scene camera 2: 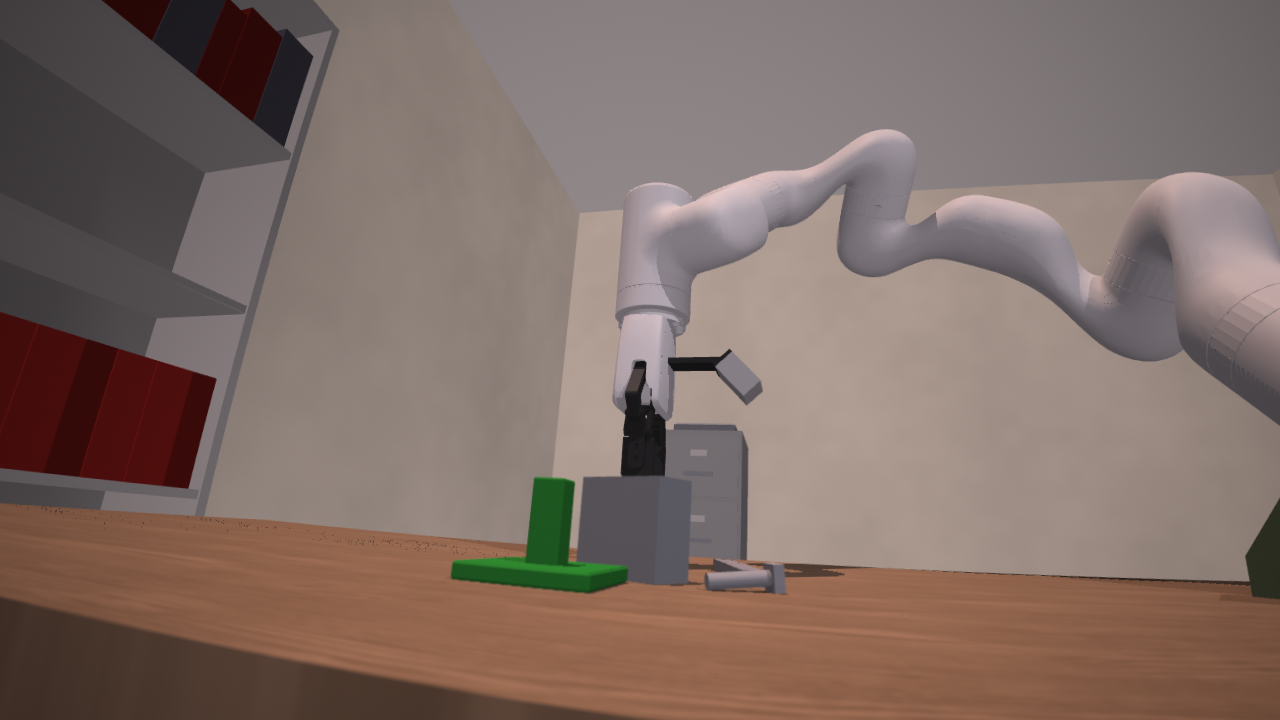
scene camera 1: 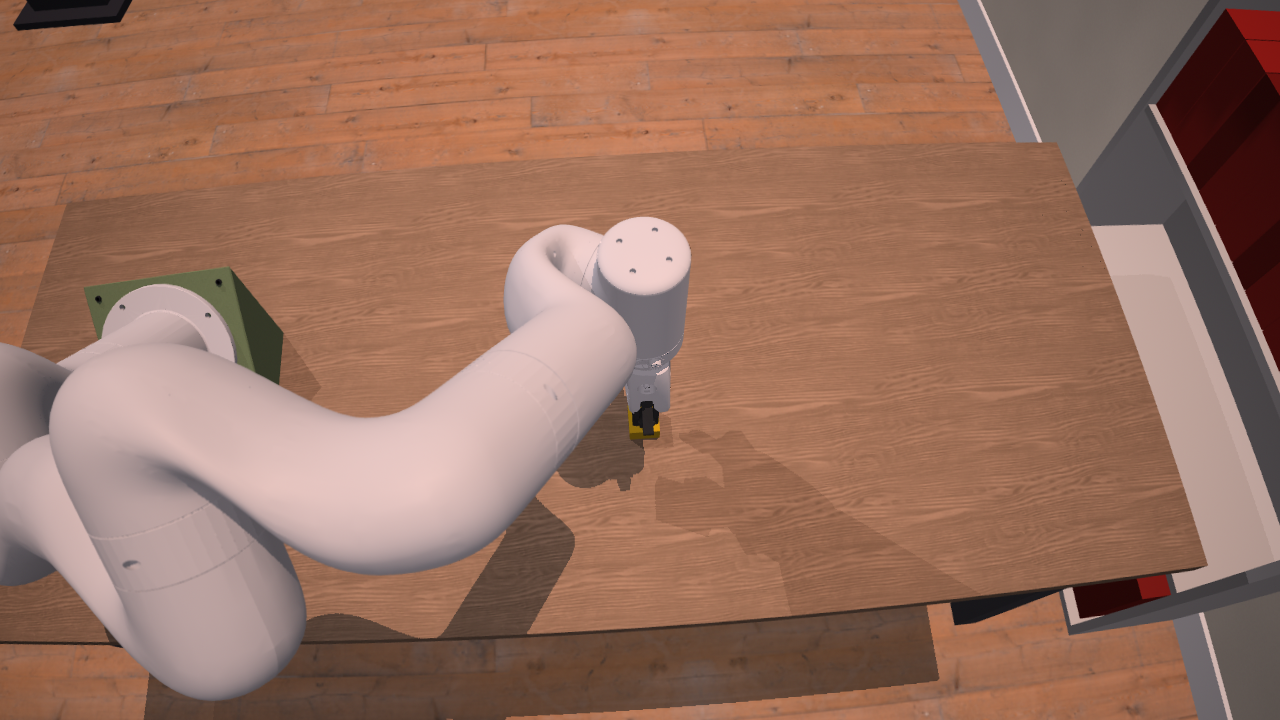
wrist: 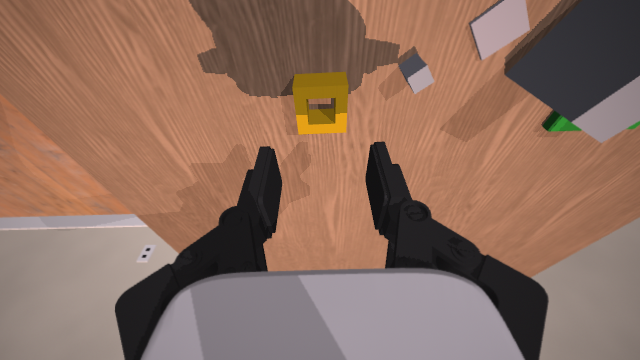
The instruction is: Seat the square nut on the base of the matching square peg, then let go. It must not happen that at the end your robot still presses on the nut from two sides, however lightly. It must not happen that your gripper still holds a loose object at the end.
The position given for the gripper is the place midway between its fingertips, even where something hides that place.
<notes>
In view: the gripper (scene camera 2: pixel 643 480), a grey block (scene camera 2: pixel 642 522) and a grey bolt (scene camera 2: pixel 772 577).
The grey block is seen too in the wrist view (wrist: pixel 578 69). The gripper is seen too in scene camera 1 (scene camera 1: pixel 643 400) and in the wrist view (wrist: pixel 322 162). The wrist view does not show the grey bolt: it is out of frame.
</notes>
